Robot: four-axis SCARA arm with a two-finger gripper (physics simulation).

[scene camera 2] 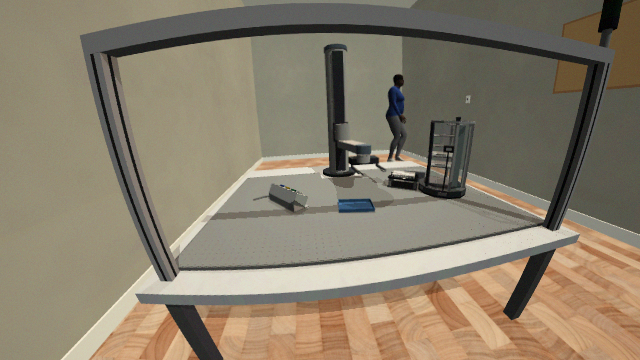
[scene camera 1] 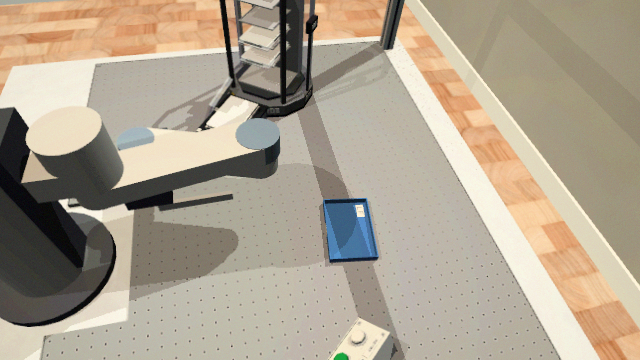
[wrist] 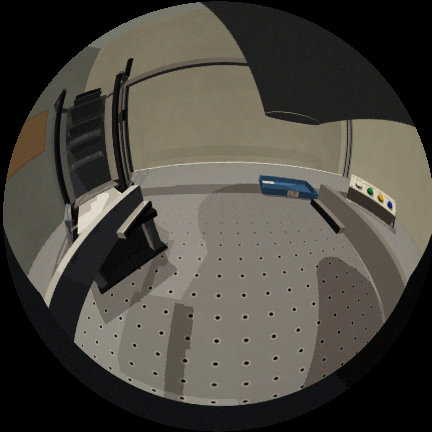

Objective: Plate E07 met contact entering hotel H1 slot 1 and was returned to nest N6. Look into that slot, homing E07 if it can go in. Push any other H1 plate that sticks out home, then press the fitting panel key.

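Seen in the pictures: gripper, between the fingertips: (scene camera 2: 372,171) (wrist: 234,190); arm's base, origin of its link: (scene camera 2: 339,172) (scene camera 1: 54,266).
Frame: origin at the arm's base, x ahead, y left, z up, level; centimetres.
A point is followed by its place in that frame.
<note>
The hotel (scene camera 1: 282,55) {z 21.0, x 55.2, y 36.5 cm} (scene camera 2: 442,191) {z 4.9, x 63.4, y 41.2 cm} (wrist: 120,135) {z 19.0, x 58.6, y 38.0 cm} stands on the deck with several pale plates stacked inside. Their slot numbers and exact seating cannot be read. Nest N6 (scene camera 2: 402,184) {z 1.8, x 41.0, y 30.9 cm} (wrist: 132,267) {z 1.8, x 36.8, y 24.4 cm} is a black stand beside the hotel. A white plate (scene camera 1: 232,112) {z 8.7, x 41.2, y 31.5 cm} (scene camera 2: 403,174) {z 8.4, x 42.4, y 30.2 cm} lies on it, partly hidden by the arm in scene camera 1; its label is not readable. My gripper (scene camera 2: 376,171) {z 10.5, x 38.6, y 12.3 cm} (wrist: 234,190) {z 10.5, x 38.6, y 12.3 cm} is wide open and empty, its left finger overlapping the nest in the wrist view. The key panel (scene camera 1: 372,340) {z 8.8, x 58.8, y -30.1 cm} (scene camera 2: 289,196) {z 7.4, x 59.4, y -33.5 cm} (wrist: 371,199) {z 5.9, x 50.7, y -31.2 cm} has white, green, yellow and blue keys.
A blue tray (scene camera 1: 350,232) {z 1.5, x 63.3, y -4.7 cm} (scene camera 2: 356,205) {z 1.5, x 62.2, y -3.3 cm} (wrist: 287,187) {z 1.5, x 63.4, y -4.3 cm} lies on the deck between hotel and panel. The arm (scene camera 1: 185,155) {z 26.6, x 32.3, y 1.7 cm} (scene camera 2: 354,146) {z 25.9, x 43.6, y 0.5 cm} reaches out from its column. A frame (scene camera 2: 575,150) {z 30.7, x 98.6, y 66.0 cm} rises at the table edge. A person (scene camera 2: 396,110) stands behind the table.
</note>
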